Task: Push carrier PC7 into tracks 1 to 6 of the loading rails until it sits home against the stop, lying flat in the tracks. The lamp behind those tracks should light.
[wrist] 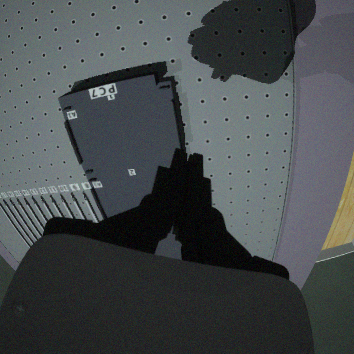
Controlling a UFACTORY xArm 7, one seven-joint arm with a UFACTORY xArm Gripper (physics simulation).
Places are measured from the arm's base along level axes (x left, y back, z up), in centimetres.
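Pixels of known places: gripper, between the fingertips: [182, 170].
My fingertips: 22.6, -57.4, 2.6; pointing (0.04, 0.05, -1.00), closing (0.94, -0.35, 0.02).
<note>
Ahead of a thing's pixels: the offset from my fingertips to its top centre, as dx, dy, dz. "pt": to the spot under its first point. Level surfaces: height alone.
Carrier PC7 {-7.3, -12.1, -10.2} [125, 140], a dark blue-grey flat plate with a white PC7 label near its upper edge, lies slightly turned in the middle left of the wrist view. Its lower end is hidden behind my gripper. The loading rails {pt -22.0, -14.0, -13.2} [61, 206], thin parallel tracks with small white number labels at their ends, show at the lower left, beside the carrier's lower left edge; the rest of them is hidden. My gripper [182, 170] is shut and empty, its fingertips over or beside the carrier's right edge; I cannot tell whether they touch it. The lamp and the stop do not show.
A grey perforated deck {dz -13.2} [240, 165] lies under the carrier and rails. A dark shadow falls on it at the upper right. A purple-grey border [320, 125] runs down the right side, with a light wooden surface [344, 205] beyond it.
</note>
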